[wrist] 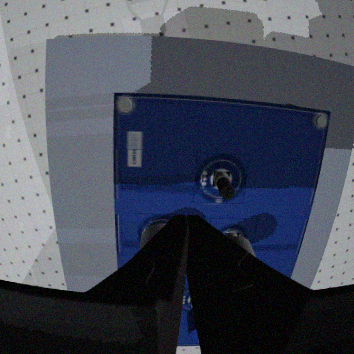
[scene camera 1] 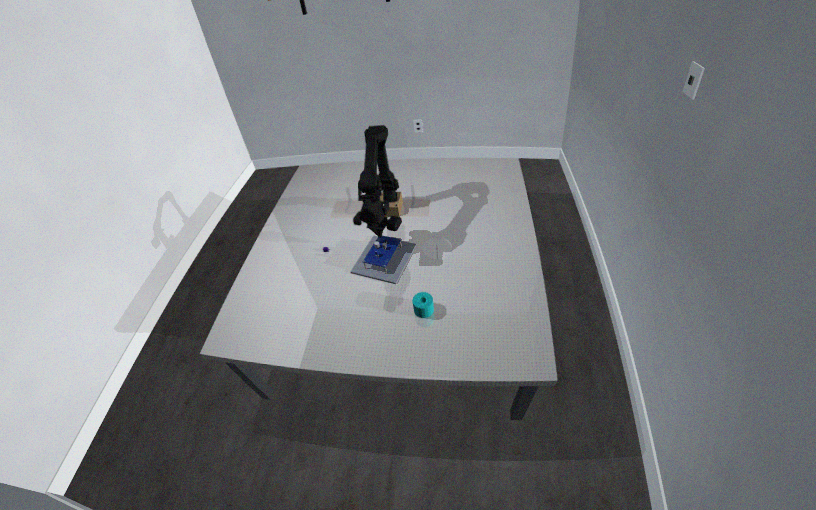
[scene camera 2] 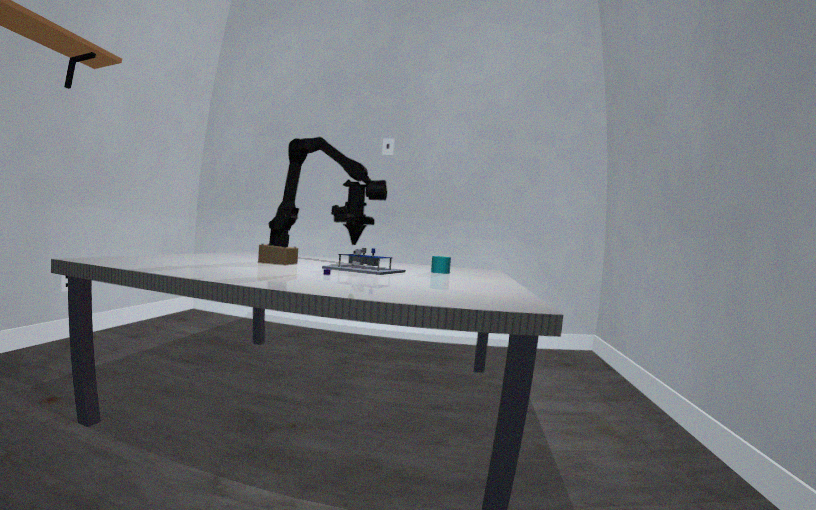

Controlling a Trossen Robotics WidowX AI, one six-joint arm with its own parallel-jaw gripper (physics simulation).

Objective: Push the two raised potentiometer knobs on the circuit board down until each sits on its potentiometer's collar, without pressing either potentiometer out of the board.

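Seen in the pictures: gripper, between the fingertips: (wrist: 185, 226) (scene camera 1: 380, 236) (scene camera 2: 353, 244); arm's base, origin of its link: (scene camera 1: 390, 197) (scene camera 2: 277, 246).
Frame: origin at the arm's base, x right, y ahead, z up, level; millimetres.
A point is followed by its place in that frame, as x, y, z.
The blue circuit board (scene camera 1: 371, 261) {91, 381, -11} (scene camera 2: 383, 257) {74, 389, -12} (wrist: 165, 120) {42, 253, -12} stands on thin posts above a grey base plate (scene camera 1: 401, 264) {-22, 378, -53} (scene camera 2: 394, 271) {83, 429, -56} (wrist: 80, 200) {115, 284, -53}. In the wrist view, one grey round knob (wrist: 151, 231) {66, 294, 0} shows at the left of the fingertips and another (wrist: 239, 241) {32, 314, 3} at the right, both partly covered by the fingers. A dark tilted shaft (wrist: 225, 186) {29, 285, 3} rises from a round metal collar above them in that view. How high each knob sits on its potentiometer cannot be told. My gripper (scene camera 1: 379, 234) {48, 285, 23} (scene camera 2: 354, 242) {48, 285, 23} (wrist: 185, 226) {48, 285, 23} is shut and empty, pointing down a little above the board.
A teal cylinder (scene camera 1: 423, 305) {-88, 630, -1} (scene camera 2: 440, 265) {-53, 600, -33} stands on the table beyond the base plate. A small purple piece (scene camera 1: 325, 249) {301, 237, -49} (scene camera 2: 326, 271) {312, 232, -52} lies to the side of the plate. A tan block (scene camera 1: 394, 205) {-16, 59, -2} (scene camera 2: 278, 254) {72, 23, -27} is at the arm's base.
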